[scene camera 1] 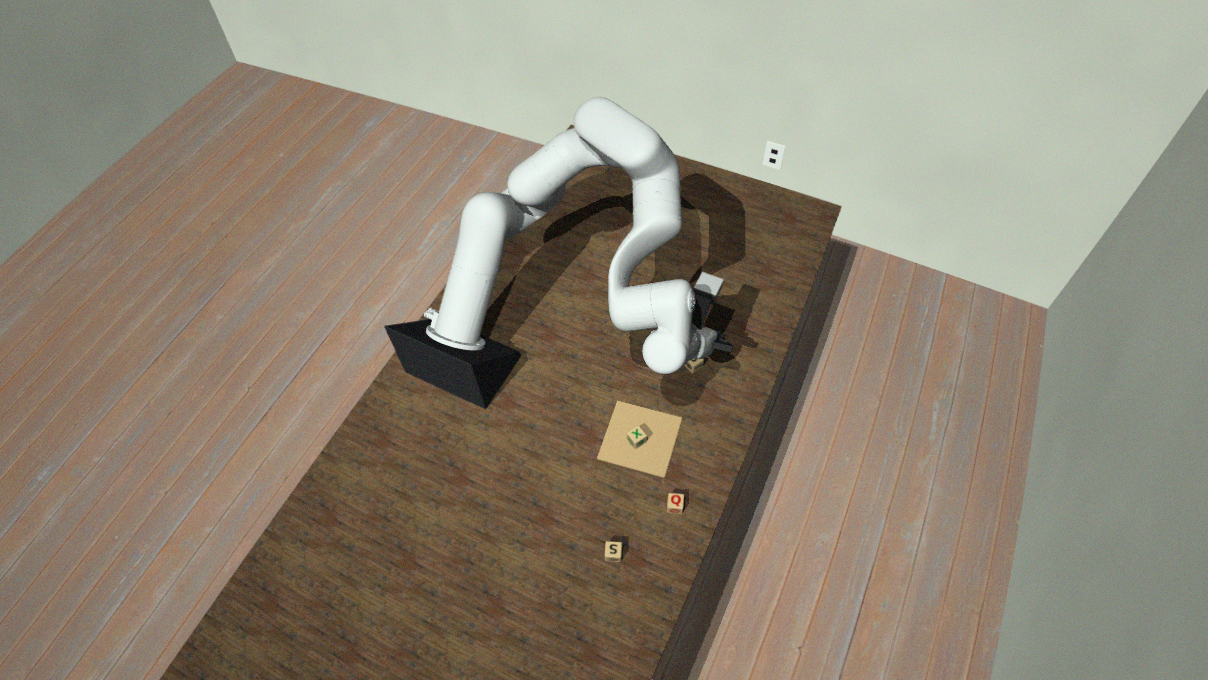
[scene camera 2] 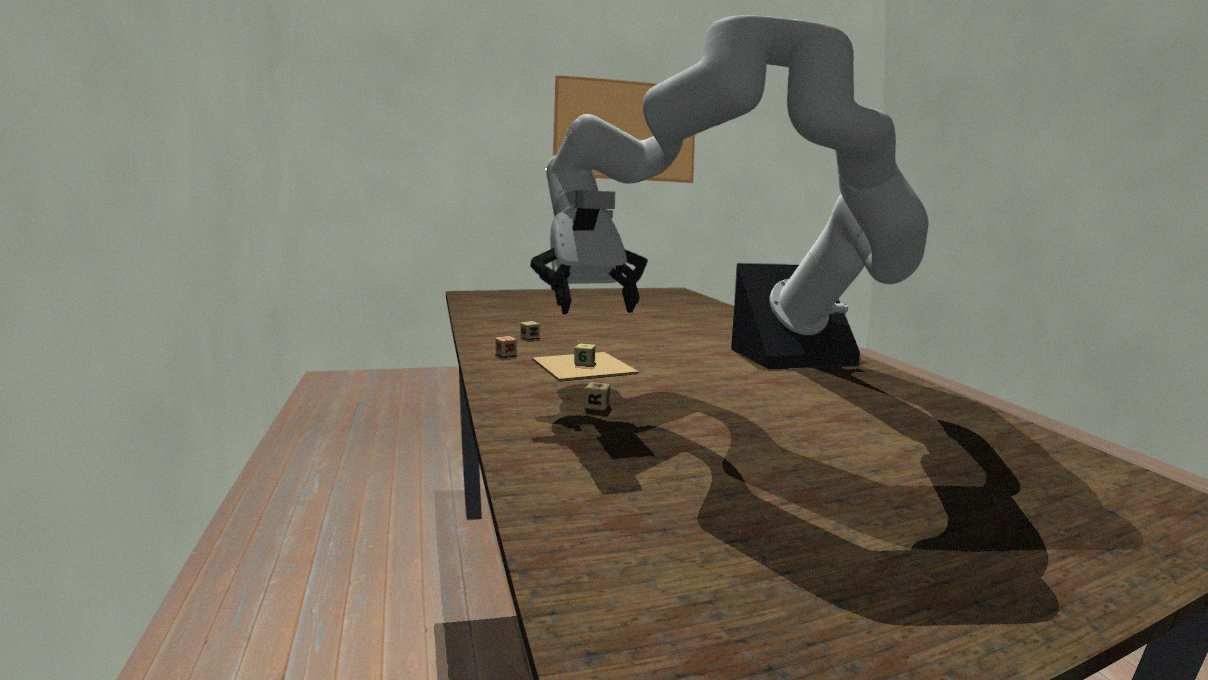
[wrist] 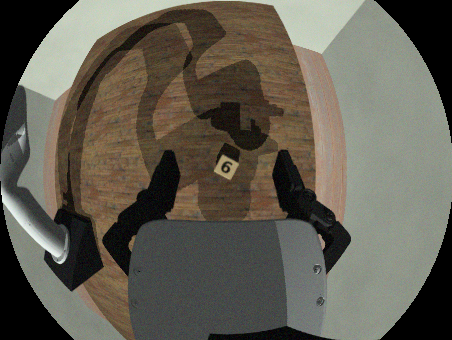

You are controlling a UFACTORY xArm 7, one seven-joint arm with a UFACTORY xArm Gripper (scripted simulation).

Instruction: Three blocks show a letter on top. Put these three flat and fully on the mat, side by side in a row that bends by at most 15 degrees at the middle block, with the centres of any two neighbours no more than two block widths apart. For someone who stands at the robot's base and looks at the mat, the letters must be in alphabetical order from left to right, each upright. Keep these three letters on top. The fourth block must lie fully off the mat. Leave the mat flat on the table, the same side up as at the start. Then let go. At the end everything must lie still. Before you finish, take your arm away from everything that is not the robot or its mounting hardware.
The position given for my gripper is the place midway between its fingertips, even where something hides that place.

In view: my gripper (scene camera 2: 600, 307) and a tan mat (scene camera 1: 653, 457).
The tan mat shows as well in scene camera 2 (scene camera 2: 562, 367). My gripper is seen too in scene camera 1 (scene camera 1: 698, 328) and in the wrist view (wrist: 226, 161). The wrist view does not show the tan mat, which is hidden by my gripper.
